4 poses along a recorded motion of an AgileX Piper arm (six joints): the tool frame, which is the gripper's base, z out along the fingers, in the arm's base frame.
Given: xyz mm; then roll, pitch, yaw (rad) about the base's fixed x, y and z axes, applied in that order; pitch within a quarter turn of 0, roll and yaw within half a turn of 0.
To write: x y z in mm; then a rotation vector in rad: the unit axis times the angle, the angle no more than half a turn. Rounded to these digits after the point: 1 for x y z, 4 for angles.
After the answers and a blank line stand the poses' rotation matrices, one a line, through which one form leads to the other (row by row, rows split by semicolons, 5 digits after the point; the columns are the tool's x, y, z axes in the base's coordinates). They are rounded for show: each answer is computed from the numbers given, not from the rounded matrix.
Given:
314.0, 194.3, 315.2, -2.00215, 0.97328, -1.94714
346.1, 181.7, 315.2, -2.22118, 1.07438, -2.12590
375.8, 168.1, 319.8, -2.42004, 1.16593, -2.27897
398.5, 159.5, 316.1, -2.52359, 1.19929, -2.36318
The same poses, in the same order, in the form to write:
314.0, 194.3, 315.2, -0.4880, 1.7602, -0.4016
346.1, 181.7, 315.2, -0.4097, 1.8259, -0.2575
375.8, 168.1, 319.8, -0.3490, 1.8400, -0.1219
398.5, 159.5, 316.1, -0.3247, 1.8433, -0.0657

-0.20676 -0.11283 0.97186; -0.52322 0.85211 -0.01239; -0.82674 -0.51106 -0.23522
-0.25101 -0.14576 0.95695; -0.40476 0.91383 0.03302; -0.87930 -0.37905 -0.28838
-0.25621 -0.17534 0.95059; -0.29918 0.94950 0.09450; -0.91916 -0.26019 -0.29573
-0.25848 -0.18787 0.94757; -0.25489 0.95941 0.12068; -0.93178 -0.21034 -0.29587

